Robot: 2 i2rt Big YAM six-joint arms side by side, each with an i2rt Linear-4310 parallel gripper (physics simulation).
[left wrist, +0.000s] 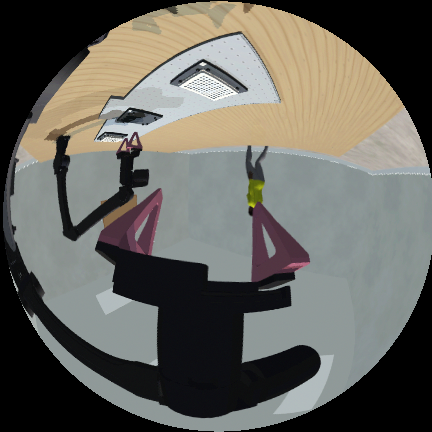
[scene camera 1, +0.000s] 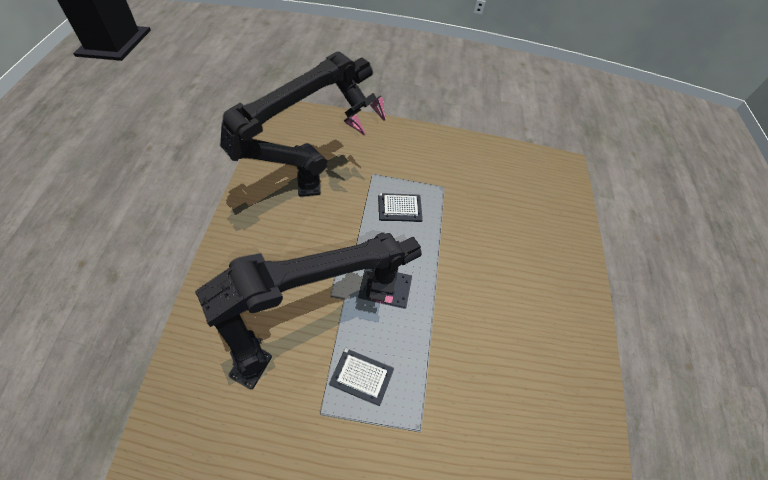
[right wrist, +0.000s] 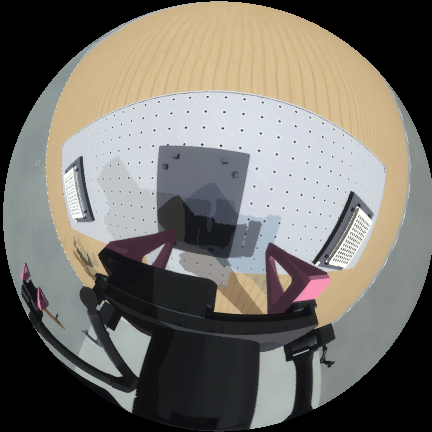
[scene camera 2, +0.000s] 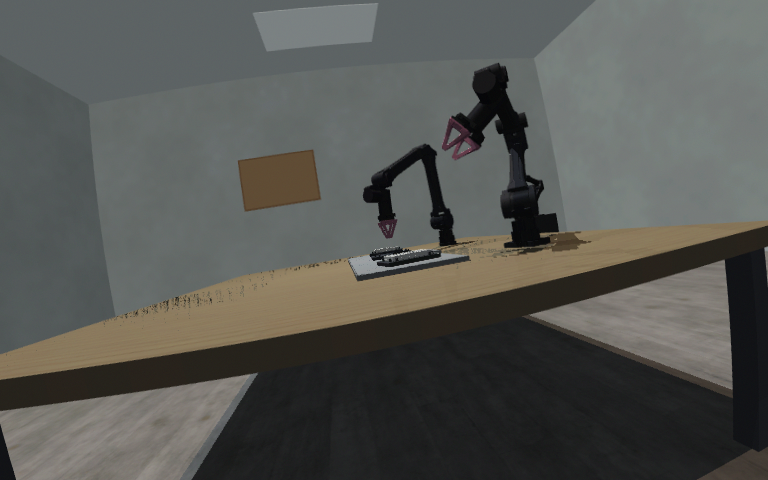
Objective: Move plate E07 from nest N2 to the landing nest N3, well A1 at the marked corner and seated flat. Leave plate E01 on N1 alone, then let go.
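A white well plate [scene camera 1: 401,204] [left wrist: 212,85] [right wrist: 75,195] lies in the dark nest at the upper end of the board in scene camera 1. Another white plate [scene camera 1: 363,375] [right wrist: 352,240] lies in the dark nest at the board's lower end. Labels are not legible, so I cannot tell which plate is E07 or E01. The middle nest [scene camera 1: 400,291] [left wrist: 145,117] [right wrist: 200,165] holds no plate. My right gripper [scene camera 2: 387,236] [right wrist: 220,241] is open and empty, pointing down above the middle nest. My left gripper [scene camera 1: 373,126] [scene camera 2: 449,153] [left wrist: 208,197] is open and empty, raised high, away from the plates.
The grey perforated board [scene camera 1: 390,333] [left wrist: 265,85] [right wrist: 280,125] lies on the wooden table [scene camera 1: 521,283] [scene camera 2: 317,305] and carries all three nests. The right forearm [scene camera 1: 322,266] reaches across the board's left edge. A person in yellow [left wrist: 255,192] stands beyond the table in the left wrist view.
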